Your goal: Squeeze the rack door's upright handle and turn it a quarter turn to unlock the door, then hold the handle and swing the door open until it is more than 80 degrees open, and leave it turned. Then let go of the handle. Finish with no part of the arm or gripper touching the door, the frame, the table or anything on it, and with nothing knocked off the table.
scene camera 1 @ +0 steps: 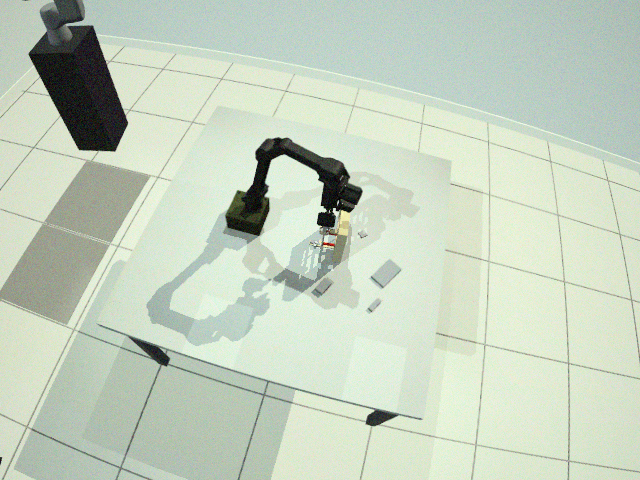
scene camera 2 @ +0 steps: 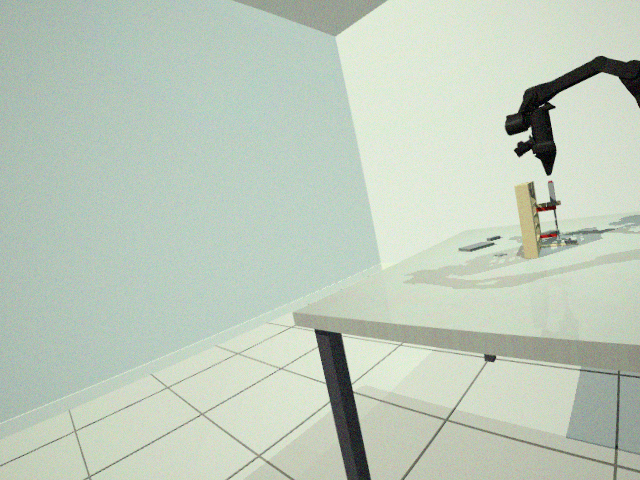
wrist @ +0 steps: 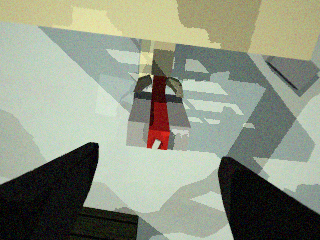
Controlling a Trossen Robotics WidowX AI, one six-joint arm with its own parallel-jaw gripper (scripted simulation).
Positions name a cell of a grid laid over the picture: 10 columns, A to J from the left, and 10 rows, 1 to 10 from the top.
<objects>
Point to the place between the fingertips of the gripper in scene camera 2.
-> I4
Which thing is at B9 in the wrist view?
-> The gripper.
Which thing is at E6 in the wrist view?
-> An upright handle.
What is the gripper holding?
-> Nothing.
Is the gripper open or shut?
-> Open.
</objects>
